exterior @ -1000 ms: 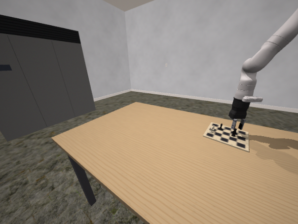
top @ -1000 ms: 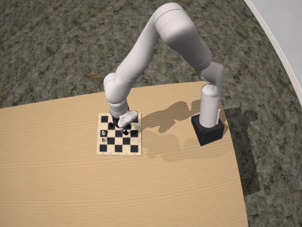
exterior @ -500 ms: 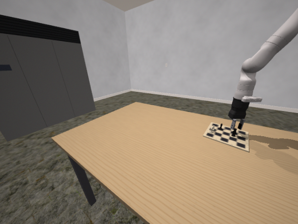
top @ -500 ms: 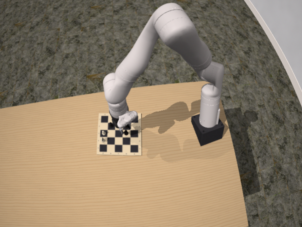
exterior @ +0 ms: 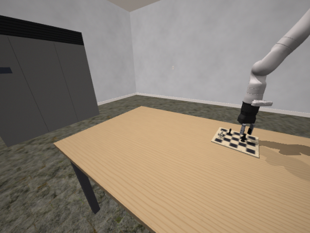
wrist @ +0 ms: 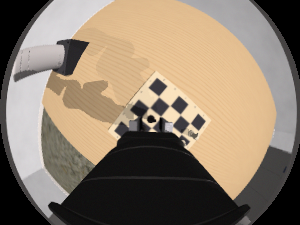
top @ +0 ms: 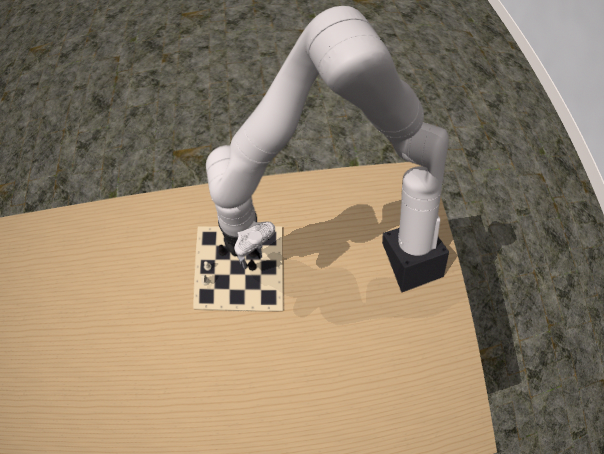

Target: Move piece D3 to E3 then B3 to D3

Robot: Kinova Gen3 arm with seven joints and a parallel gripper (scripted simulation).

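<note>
Now: the chessboard 7 cm below my hand and 4 cm ahead of it. The rest, counted from my hand: light piece: 12 cm ahead, 5 cm below, 3 cm to the left.
</note>
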